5 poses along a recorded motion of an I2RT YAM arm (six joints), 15 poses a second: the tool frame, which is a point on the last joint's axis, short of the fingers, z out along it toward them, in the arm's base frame.
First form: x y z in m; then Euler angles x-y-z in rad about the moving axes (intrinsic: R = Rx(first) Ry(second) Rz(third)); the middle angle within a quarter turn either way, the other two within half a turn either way.
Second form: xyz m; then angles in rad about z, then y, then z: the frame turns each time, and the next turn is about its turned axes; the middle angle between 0 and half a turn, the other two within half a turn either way. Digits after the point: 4 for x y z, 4 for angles.
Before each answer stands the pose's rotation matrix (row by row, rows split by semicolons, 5 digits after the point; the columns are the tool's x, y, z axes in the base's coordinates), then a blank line. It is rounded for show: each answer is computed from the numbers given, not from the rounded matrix.
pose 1, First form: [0.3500 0.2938 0.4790 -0.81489 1.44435 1.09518]
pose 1, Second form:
0.05774 -0.11211 0.99202; 0.27929 0.95581 0.09176; -0.95847 0.27177 0.08650

[0.3500 0.2938 0.4790 0.0922 1.4842 0.2763]
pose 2, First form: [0.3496 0.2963 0.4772 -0.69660 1.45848 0.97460]
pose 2, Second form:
0.06293 -0.09274 0.99370; 0.27670 0.95826 0.07191; -0.95889 0.27043 0.08597

[0.3496 0.2963 0.4772 0.0722 1.4847 0.2749]
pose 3, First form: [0.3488 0.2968 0.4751 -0.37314 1.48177 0.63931]
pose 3, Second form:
0.07135 -0.05305 0.99604; 0.26420 0.96392 0.03241; -0.96183 0.26084 0.08279

[0.3488 0.2968 0.4751 0.0325 1.4879 0.2648]
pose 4, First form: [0.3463 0.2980 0.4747 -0.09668 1.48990 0.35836]
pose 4, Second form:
0.07567 -0.02834 0.99673; 0.25900 0.96585 0.00780; -0.96291 0.25756 0.08043

[0.3463 0.2980 0.4747 0.0078 1.4903 0.2614]
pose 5, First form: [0.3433 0.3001 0.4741 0.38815 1.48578 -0.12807]
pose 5, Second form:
0.08422 0.01085 0.99639; 0.25580 0.96619 -0.03214; -0.96305 0.25758 0.07860

[0.3433 0.3001 0.4741 -0.0322 1.4921 0.2613]
